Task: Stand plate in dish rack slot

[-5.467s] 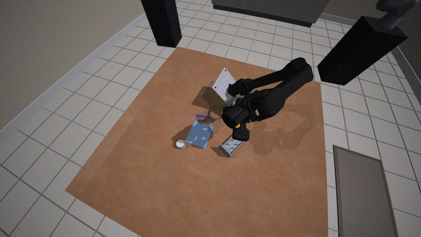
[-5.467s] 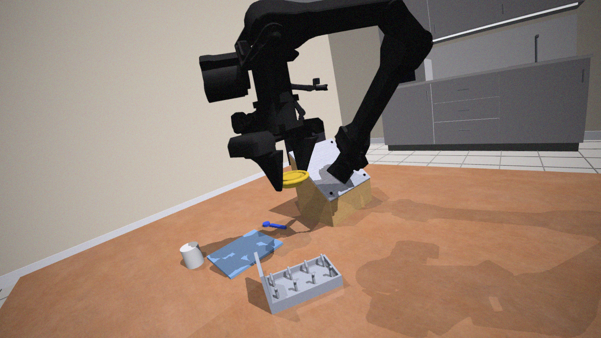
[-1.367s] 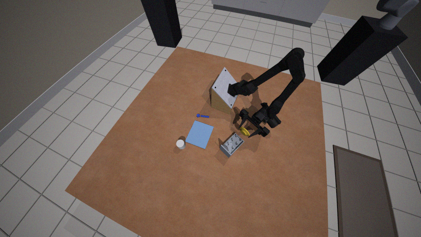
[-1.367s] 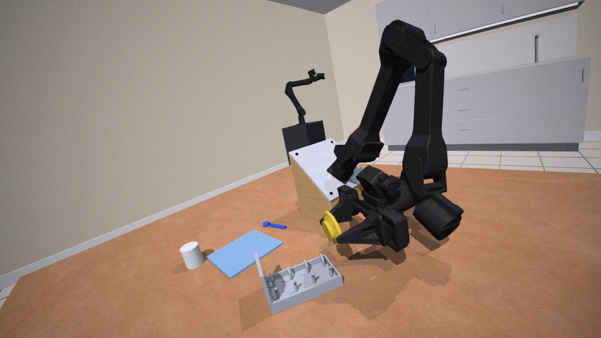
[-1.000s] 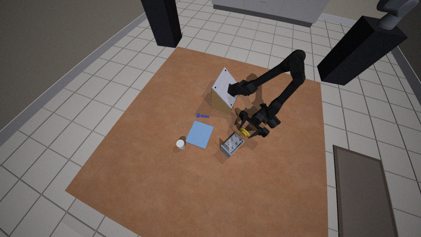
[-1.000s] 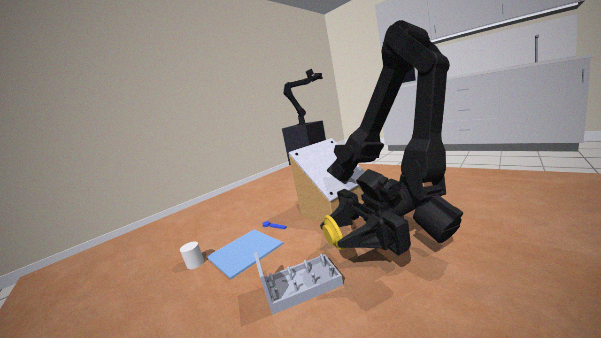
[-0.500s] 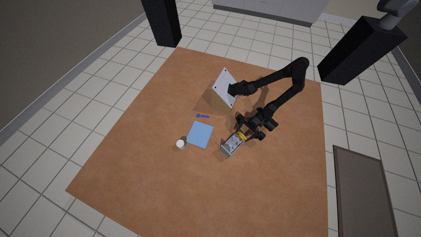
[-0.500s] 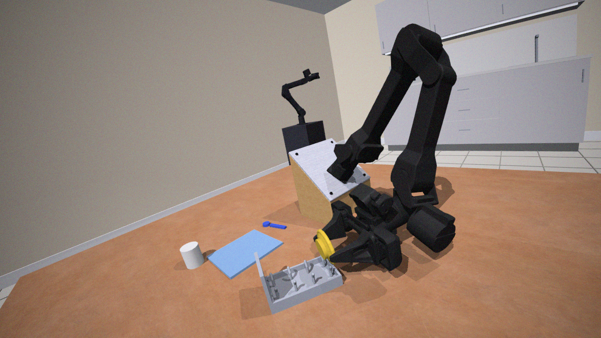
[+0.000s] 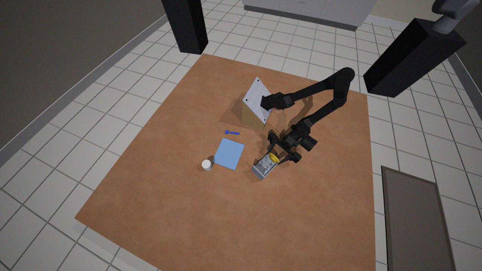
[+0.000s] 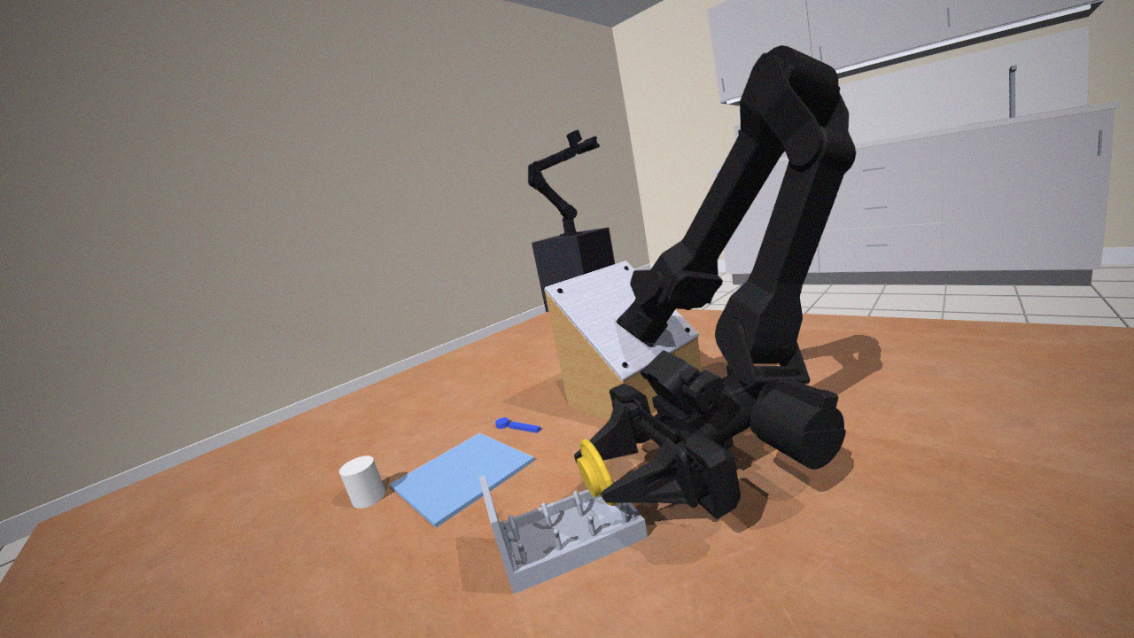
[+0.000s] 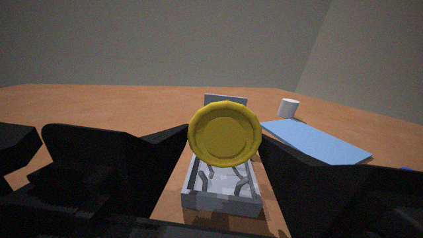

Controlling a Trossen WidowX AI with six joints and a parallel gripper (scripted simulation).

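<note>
My gripper tip is now 2 cm short of the grey dish rack, 2 cm to the left of it and 4 cm above it. From my gripper tip the other things lie so: light blue mat (22 cm to the right, 6 cm below); blue spoon (13 cm behind, 24 cm to the right, 6 cm below); yellow plate (1 cm behind).
</note>
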